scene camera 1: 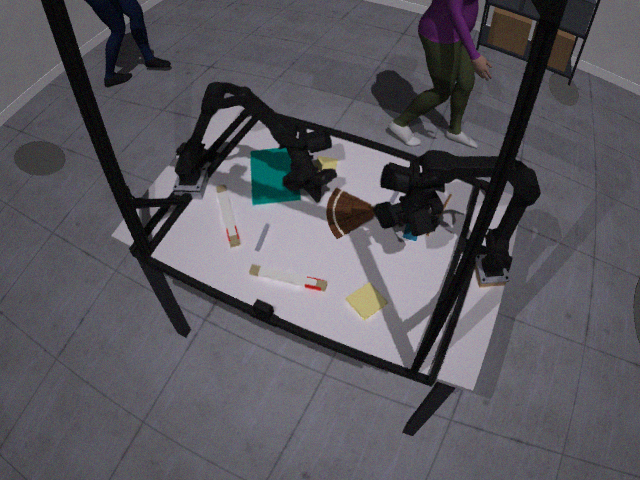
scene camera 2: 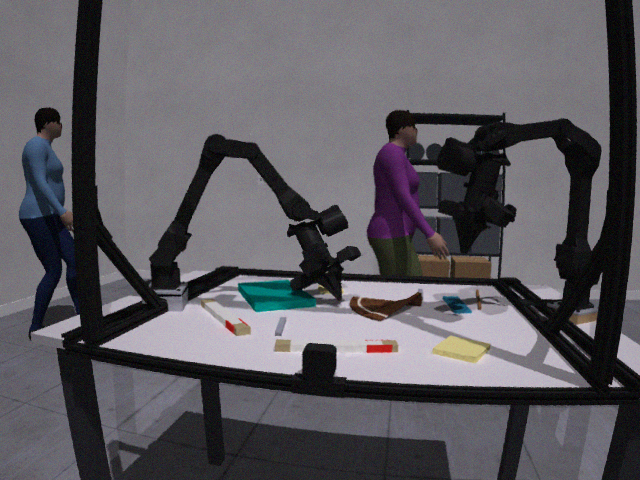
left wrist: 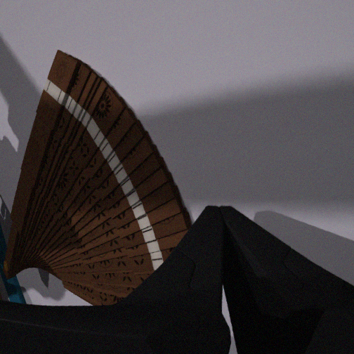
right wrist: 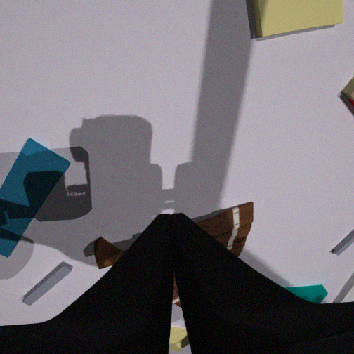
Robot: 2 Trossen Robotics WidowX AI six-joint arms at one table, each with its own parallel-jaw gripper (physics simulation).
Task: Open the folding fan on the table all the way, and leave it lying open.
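Places are measured from the left arm's base along level axes (x ahead, y left, z up), in millimetres.
Where they show: left gripper, between the fingertips: (scene camera 1: 318,201) (scene camera 2: 340,299); right gripper, between the fingertips: (scene camera 1: 399,225) (scene camera 2: 463,253); left arm's base, origin of its link: (scene camera 1: 189,178) (scene camera 2: 165,286); right arm's base, origin of its link: (scene camera 1: 492,267).
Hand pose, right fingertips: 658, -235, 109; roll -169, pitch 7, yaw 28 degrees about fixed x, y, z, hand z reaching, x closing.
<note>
Things, the pixels of their top centre, and the offset from my right fingertips, as dx, dy, dz.
- teal slab, centre of its top: (scene camera 2: 273,290) (scene camera 1: 273,171) -382, +300, -137
- blue block, centre of its top: (scene camera 2: 456,303) (scene camera 1: 414,220) +72, +147, -153
- grey bar, centre of its top: (scene camera 2: 280,324) (scene camera 1: 262,236) -382, +44, -148
- yellow pad, centre of its top: (scene camera 2: 462,345) (scene camera 1: 367,299) -71, -147, -146
The brown folding fan (scene camera 1: 345,214) (scene camera 2: 379,308) (left wrist: 100,190) (right wrist: 242,227) lies partly open, as a wedge with a pale band near its outer edge. Its narrow pivot end points right in both scene views. My left gripper (scene camera 1: 317,197) (scene camera 2: 339,297) (left wrist: 216,217) is shut and empty, tips low near the table, just beyond the fan's outer edge at the back left. My right gripper (scene camera 2: 466,250) (right wrist: 170,225) is shut and empty, high above the table to the right of the fan in scene camera 2. Its fingers hide the fan's middle in the right wrist view.
A teal slab (scene camera 1: 268,180) (scene camera 2: 273,295) lies left of the fan. A blue block (scene camera 1: 409,235) (scene camera 2: 456,304) (right wrist: 45,160) lies to its right. Two long white boxes (scene camera 1: 281,276) (scene camera 1: 226,211), a grey bar (scene camera 1: 262,237) and a yellow pad (scene camera 1: 366,301) (scene camera 2: 461,348) lie nearer the front.
</note>
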